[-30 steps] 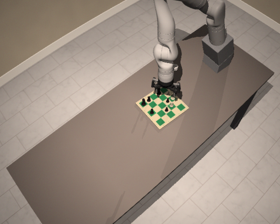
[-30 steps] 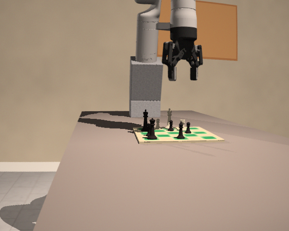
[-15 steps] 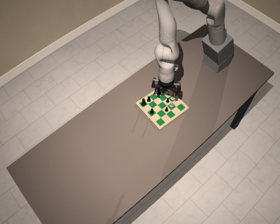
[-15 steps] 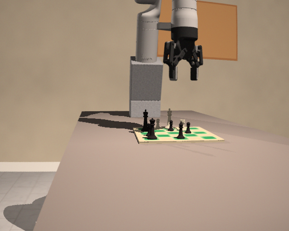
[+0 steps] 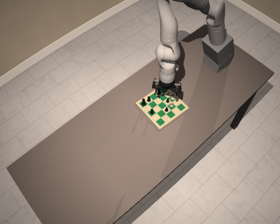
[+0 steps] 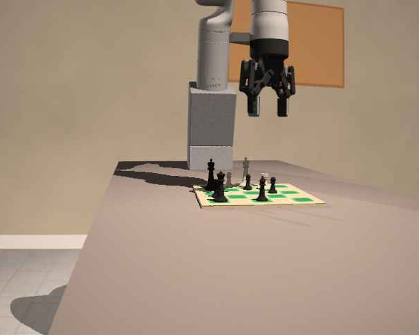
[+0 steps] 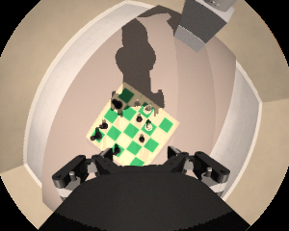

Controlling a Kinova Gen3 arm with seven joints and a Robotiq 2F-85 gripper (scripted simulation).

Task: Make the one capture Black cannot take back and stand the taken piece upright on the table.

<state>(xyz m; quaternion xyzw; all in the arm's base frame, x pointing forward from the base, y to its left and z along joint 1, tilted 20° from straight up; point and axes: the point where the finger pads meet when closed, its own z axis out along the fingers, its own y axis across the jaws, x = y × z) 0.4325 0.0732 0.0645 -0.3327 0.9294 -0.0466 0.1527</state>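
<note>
Right now my hand is 140 mm above the white rook and 40 mm past it. Round my hand: black king: 120 mm below, 110 mm to the right, 40 mm behind; board: 160 mm below, 30 mm to the right; white king: 120 mm below, 80 mm behind, 30 mm to the right.
</note>
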